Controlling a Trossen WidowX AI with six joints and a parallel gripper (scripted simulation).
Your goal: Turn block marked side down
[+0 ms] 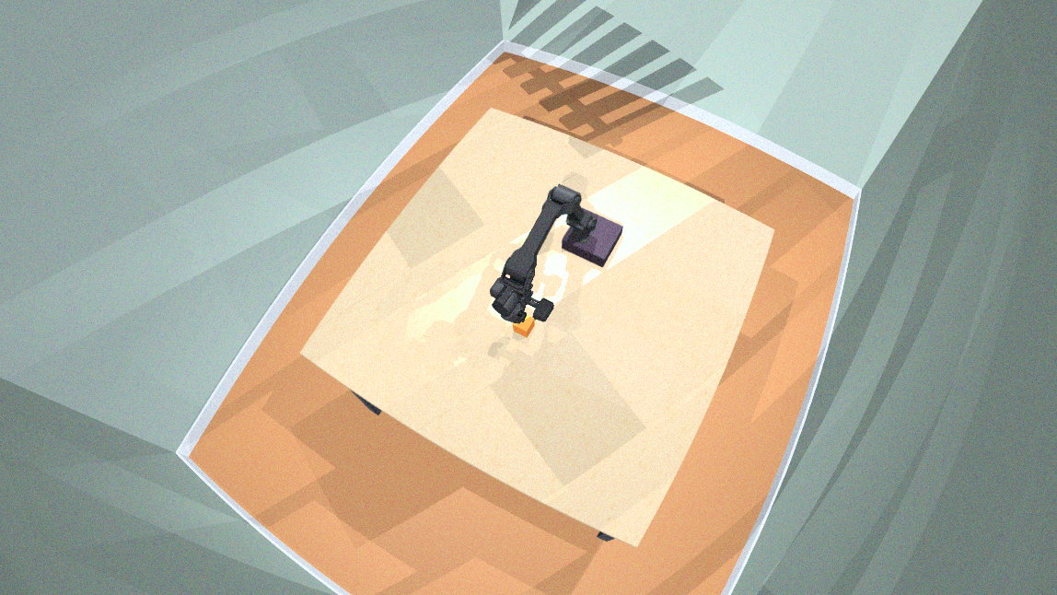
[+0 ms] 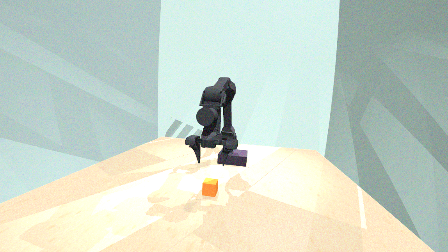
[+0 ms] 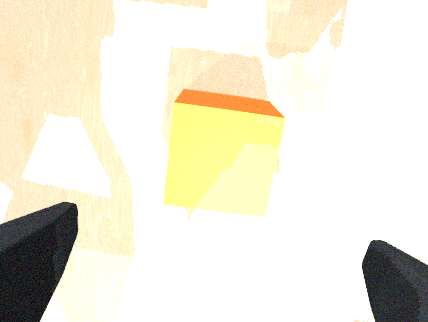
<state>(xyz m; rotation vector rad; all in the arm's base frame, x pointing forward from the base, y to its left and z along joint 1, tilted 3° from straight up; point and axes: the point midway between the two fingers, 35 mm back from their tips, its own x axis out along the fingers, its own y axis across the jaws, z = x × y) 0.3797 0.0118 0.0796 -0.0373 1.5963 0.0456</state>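
Right now the orange block is 10 mm behind my gripper tip and 90 mm below it.
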